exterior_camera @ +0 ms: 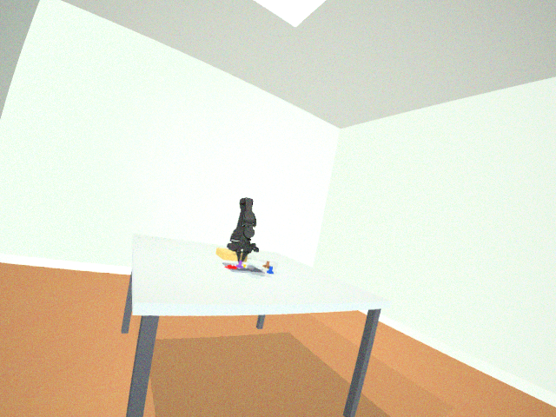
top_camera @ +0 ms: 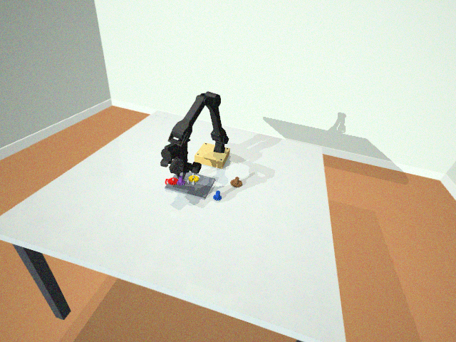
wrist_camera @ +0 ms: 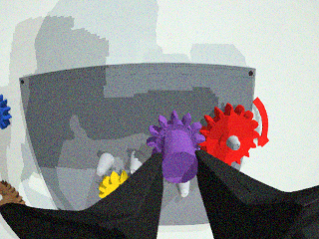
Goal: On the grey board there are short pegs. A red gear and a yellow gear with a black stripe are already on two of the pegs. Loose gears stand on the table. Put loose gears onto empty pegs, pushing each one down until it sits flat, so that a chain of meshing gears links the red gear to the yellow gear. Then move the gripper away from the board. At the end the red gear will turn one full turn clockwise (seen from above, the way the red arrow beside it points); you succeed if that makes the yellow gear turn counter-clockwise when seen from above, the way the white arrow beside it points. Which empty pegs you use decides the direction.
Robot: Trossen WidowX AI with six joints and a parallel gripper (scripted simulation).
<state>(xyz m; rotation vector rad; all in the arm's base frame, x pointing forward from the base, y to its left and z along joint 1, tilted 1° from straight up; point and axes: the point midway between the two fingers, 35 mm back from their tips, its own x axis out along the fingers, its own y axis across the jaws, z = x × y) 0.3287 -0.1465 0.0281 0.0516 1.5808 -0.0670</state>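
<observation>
My gripper tip is now 1 cm above the purple gear. Round my gripper tip: blue gear: 19 cm to the left, 5 cm ahead, 3 cm below; then yellow gear: 6 cm behind, 5 cm to the left, 3 cm below; then red gear: 4 cm to the right, 3 cm below, 1 cm behind.
</observation>
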